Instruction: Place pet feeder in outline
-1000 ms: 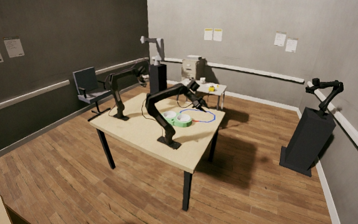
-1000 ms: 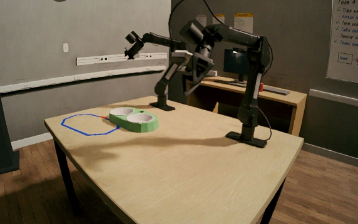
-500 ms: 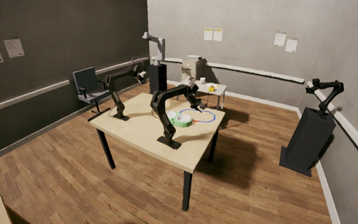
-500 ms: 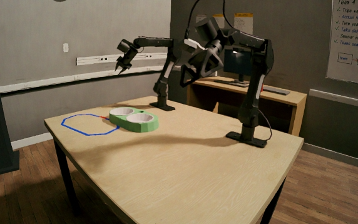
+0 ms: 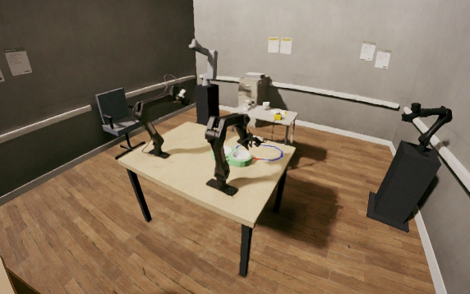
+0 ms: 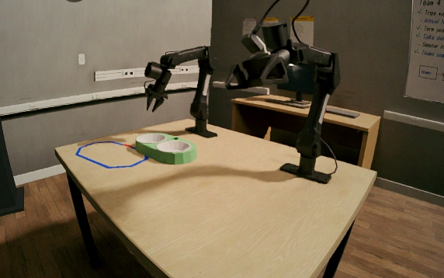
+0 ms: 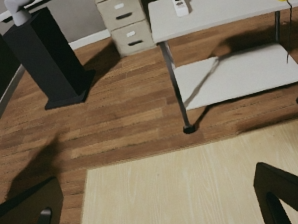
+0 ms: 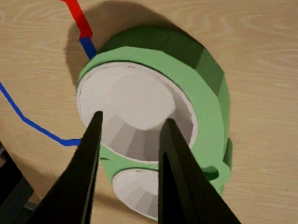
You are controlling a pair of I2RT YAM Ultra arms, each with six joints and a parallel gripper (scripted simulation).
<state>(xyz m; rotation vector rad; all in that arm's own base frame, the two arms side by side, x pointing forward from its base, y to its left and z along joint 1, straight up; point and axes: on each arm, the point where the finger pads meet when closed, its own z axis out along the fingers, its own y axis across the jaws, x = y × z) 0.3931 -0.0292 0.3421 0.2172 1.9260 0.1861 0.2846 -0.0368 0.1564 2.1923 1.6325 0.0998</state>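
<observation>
Right now the green pet feeder is 17 cm to the left of my right hand, 13 cm below it and 1 cm ahead of it.
</observation>
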